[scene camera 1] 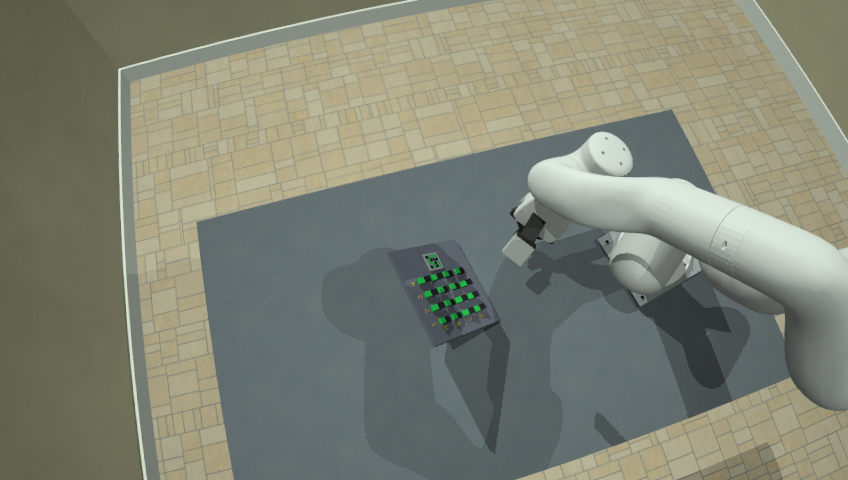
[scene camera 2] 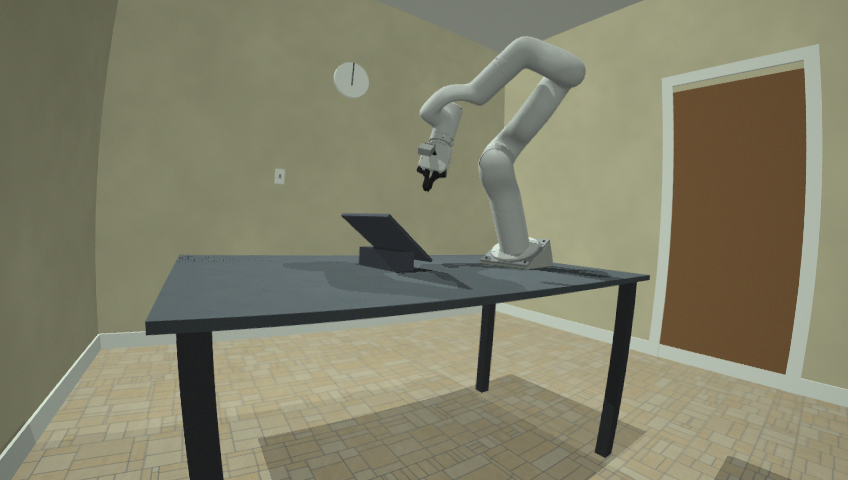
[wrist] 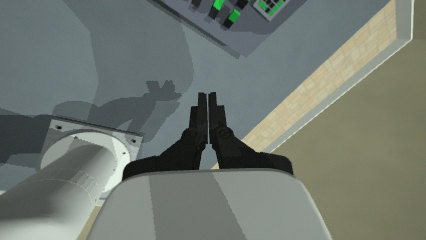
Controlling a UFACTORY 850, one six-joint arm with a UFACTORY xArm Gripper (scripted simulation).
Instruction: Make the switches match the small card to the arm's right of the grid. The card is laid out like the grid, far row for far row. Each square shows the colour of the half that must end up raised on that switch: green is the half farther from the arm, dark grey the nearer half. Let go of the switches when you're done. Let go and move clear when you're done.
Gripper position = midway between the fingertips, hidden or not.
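Note:
You can see the gripper (scene camera 2: 425, 190), and it's there in the wrist view (wrist: 207, 103) as well.

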